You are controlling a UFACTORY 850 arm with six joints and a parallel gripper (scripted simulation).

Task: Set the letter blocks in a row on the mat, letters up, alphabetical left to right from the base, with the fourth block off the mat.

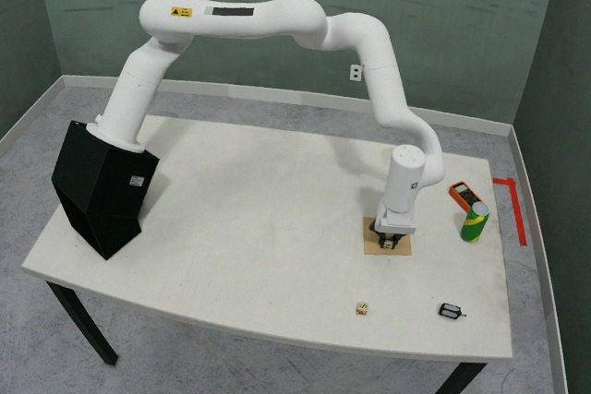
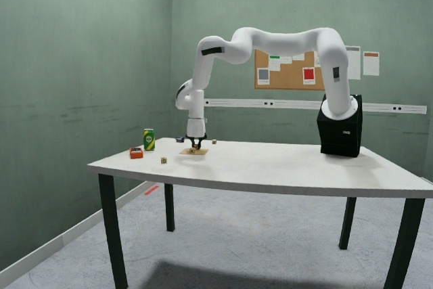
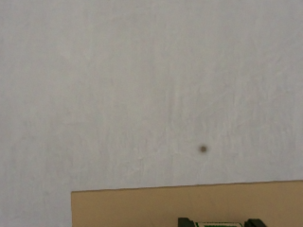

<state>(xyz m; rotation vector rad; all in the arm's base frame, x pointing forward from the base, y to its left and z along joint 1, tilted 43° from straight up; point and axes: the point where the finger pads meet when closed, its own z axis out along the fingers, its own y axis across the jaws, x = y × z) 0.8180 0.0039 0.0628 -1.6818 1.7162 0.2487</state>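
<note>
Now: the tan mat 4 cm to the left of my hand and 3 cm below it. From my hand the other things lie so: yellow can (26 cm ahead, 10 cm to the left, 3 cm above); orange multimeter (25 cm ahead, 24 cm to the left, 1 cm below); small black object (21 cm ahead, 20 cm to the right, 1 cm below).
</note>
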